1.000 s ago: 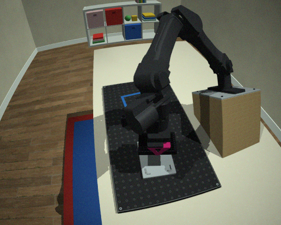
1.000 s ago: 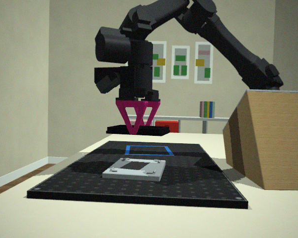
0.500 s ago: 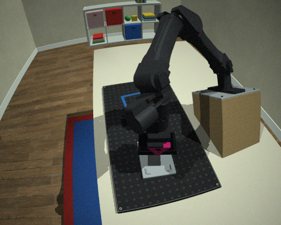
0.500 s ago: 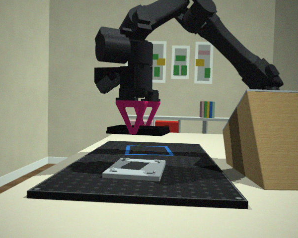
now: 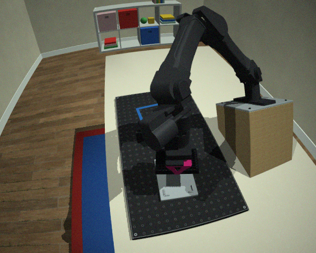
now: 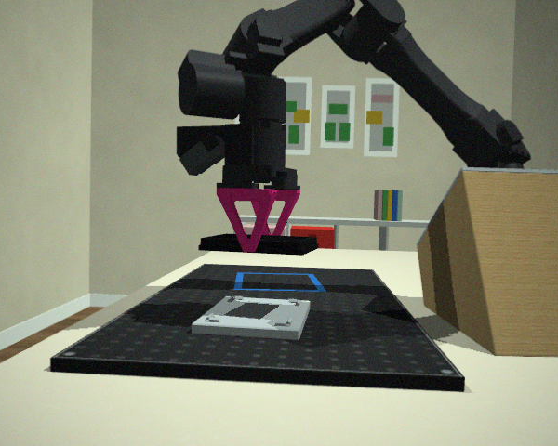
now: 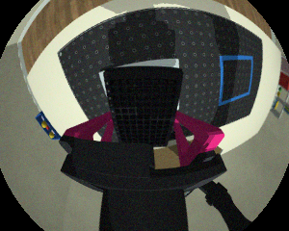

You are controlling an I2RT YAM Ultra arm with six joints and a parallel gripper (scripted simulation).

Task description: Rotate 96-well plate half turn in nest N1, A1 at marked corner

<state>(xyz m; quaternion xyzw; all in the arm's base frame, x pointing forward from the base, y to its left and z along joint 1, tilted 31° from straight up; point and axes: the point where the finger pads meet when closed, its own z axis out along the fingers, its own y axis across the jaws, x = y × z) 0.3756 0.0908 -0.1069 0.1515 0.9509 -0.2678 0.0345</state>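
Now: hand right at the black 96-well plate. From my hand the other things lie so: grey plate nest N1: 9 cm below.
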